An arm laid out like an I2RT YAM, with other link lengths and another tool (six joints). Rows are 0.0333 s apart.
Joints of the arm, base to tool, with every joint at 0 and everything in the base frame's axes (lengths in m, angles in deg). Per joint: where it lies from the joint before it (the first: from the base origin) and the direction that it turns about. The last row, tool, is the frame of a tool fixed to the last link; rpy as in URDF.
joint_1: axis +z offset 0 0 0.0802
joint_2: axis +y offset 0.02 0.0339 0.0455
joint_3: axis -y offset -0.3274 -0.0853 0
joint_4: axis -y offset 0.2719 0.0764 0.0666
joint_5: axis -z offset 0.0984 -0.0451 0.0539
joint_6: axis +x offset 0.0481 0 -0.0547
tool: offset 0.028 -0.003 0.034 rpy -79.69 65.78 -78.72
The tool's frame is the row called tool.
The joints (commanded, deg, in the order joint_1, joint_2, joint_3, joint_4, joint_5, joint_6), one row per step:
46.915 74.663 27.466 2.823 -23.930 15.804
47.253 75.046 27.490 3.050 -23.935 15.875
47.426 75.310 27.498 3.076 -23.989 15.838
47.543 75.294 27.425 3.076 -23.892 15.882
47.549 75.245 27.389 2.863 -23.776 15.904
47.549 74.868 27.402 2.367 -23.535 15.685
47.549 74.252 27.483 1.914 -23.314 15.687
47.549 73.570 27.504 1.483 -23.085 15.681
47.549 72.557 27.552 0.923 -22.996 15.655
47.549 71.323 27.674 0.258 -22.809 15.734
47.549 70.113 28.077 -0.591 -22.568 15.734
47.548 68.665 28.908 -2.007 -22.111 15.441
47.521 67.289 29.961 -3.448 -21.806 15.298
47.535 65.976 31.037 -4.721 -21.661 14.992
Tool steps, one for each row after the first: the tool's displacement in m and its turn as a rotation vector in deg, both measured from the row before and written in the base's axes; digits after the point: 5 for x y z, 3 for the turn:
-0.00071 0.00191 -0.00124 -0.084 0.146 0.296
-0.00052 0.00096 -0.00121 -0.149 0.156 0.235
-0.00058 0.00010 -0.00043 -0.082 0.021 0.020
-0.00028 -0.00050 -0.00056 -0.200 0.091 -0.090
-0.00063 -0.00098 0.00077 -0.224 -0.218 -0.028
-0.00049 -0.00096 0.00247 0.075 -0.278 -0.158
-0.00070 -0.00121 0.00245 0.091 -0.307 -0.159
-0.00122 -0.00149 0.00398 0.324 -0.404 -0.047
-0.00122 -0.00175 0.00522 0.435 -0.502 -0.185
-0.00069 -0.00122 0.00652 0.453 -0.637 -0.176
-0.00045 -0.00116 0.00924 0.376 -1.032 -0.158
-0.00011 -0.00082 0.01041 0.565 -0.925 -0.169
-0.00051 -0.00049 0.01085 0.697 -1.059 0.087

